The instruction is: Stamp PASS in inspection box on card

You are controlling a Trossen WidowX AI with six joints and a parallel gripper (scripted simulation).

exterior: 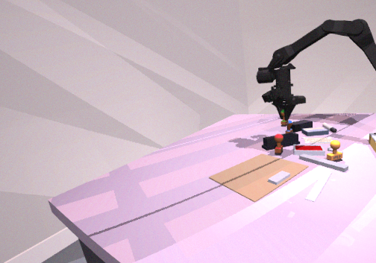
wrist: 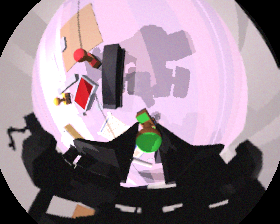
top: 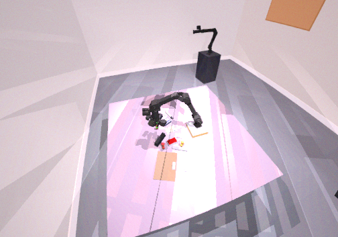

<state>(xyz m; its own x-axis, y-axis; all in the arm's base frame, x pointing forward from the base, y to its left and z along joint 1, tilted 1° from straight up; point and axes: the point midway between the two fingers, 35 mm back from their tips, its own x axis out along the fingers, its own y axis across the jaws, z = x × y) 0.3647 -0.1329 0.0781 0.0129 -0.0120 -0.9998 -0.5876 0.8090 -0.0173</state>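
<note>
My gripper tip is now 7 cm past the red ink pad, 17 cm to the right of it and 7 cm above it. From my gripper tip the other things lie so: green-knobbed stamp (right at my gripper tip); blue-knobbed stamp (2 cm behind, 5 cm to the right, 6 cm below); red-knobbed stamp (2 cm ahead, 18 cm to the left, 6 cm below).
</note>
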